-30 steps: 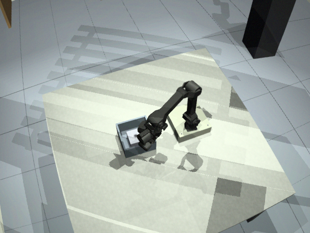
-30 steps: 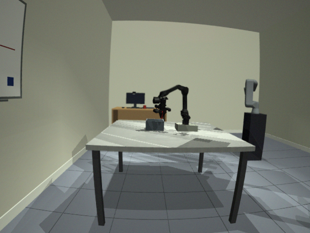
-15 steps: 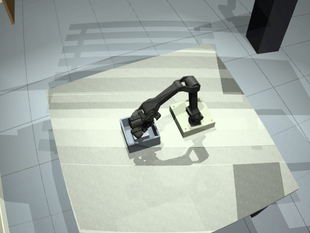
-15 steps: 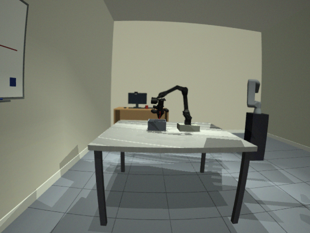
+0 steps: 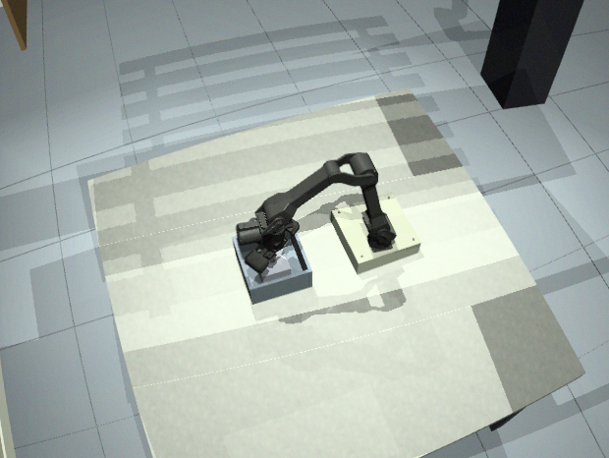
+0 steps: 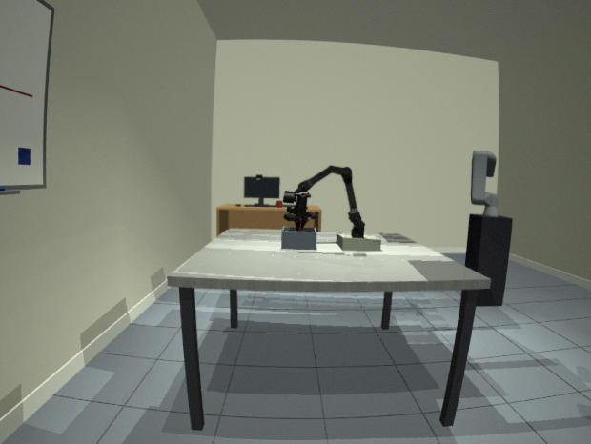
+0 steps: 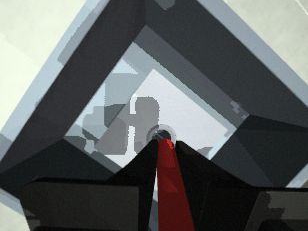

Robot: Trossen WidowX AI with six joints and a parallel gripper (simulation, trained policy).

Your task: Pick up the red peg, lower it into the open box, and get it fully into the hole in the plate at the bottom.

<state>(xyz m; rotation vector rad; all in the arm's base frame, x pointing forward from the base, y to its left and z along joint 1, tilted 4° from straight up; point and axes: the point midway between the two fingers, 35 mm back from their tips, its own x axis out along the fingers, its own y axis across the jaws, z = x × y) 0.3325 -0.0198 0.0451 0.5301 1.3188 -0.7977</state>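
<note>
My gripper tip is now 3 cm below the red peg, 1 cm to the right of it and 1 cm past it. From my gripper tip the other things lie so: grey box 6 cm below; then plate 4 cm below.
</note>
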